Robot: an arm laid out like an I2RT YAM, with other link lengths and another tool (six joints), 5 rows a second.
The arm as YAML. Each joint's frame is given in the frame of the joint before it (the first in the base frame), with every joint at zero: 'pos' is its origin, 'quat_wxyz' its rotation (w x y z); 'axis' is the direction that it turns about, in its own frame. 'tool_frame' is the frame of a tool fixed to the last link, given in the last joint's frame.
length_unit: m
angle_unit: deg
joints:
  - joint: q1
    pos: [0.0, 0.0, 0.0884]
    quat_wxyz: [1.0, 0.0, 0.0, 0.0]
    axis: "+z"
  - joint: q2
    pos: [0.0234, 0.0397, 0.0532]
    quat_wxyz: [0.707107, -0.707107, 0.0, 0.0]
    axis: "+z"
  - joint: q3
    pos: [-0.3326, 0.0, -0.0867]
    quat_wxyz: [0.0, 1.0, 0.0, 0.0]
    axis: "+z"
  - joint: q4
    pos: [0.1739, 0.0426, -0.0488]
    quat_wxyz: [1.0, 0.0, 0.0, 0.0]
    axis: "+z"
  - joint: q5
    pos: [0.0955, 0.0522, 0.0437]
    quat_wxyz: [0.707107, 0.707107, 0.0, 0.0]
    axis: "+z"
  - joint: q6
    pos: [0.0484, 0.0, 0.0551]
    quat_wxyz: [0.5, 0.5, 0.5, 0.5]
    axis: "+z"
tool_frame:
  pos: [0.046, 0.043, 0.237]
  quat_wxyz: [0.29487, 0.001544, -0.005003, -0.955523]
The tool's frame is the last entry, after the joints.
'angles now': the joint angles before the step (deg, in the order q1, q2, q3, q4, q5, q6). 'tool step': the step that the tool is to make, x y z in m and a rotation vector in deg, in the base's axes. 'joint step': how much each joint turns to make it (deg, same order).
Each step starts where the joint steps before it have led.
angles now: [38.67, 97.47, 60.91, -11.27, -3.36, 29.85]
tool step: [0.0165, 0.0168, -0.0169, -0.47, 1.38, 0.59]
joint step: [-0.16, 5.94, 3.93, 0.62, -0.86, -0.23]
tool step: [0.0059, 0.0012, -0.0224, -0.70, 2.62, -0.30]
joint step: [-1.16, 4.35, 1.77, 0.09, -1.37, 0.01]
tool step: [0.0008, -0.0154, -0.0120, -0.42, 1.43, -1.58]
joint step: [-1.97, 0.79, -1.47, 0.86, -0.64, 0.00]
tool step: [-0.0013, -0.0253, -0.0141, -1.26, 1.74, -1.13]
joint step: [-2.98, 0.66, -1.66, -0.01, -1.02, -1.56]
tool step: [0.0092, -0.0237, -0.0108, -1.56, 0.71, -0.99]
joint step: [-3.14, 1.62, 0.44, -0.53, -0.38, -2.35]
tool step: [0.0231, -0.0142, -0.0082, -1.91, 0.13, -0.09]
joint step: [-2.52, 3.76, 5.12, -2.77, 0.08, -2.95]
